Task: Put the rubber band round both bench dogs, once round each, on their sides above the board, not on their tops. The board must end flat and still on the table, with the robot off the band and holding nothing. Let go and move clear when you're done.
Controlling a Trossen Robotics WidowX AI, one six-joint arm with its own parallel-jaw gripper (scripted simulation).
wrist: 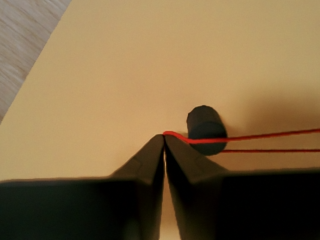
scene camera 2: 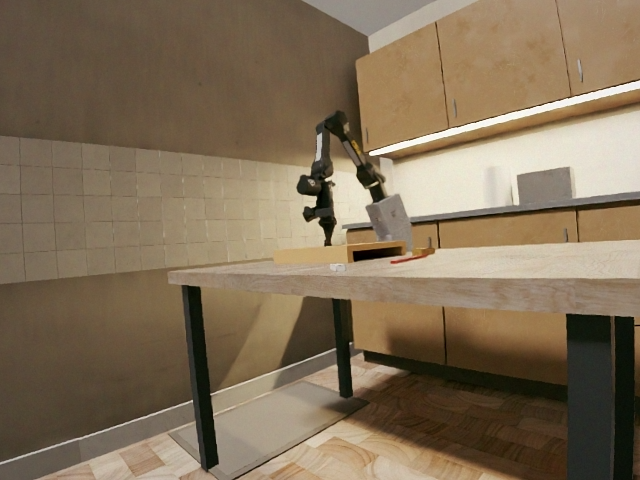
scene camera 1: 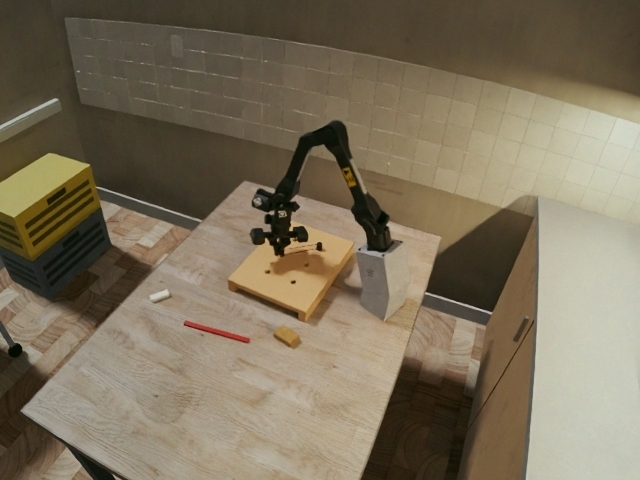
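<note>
Pictures: my gripper, a board. Wrist view: my gripper too. Scene camera 2: gripper again.
</note>
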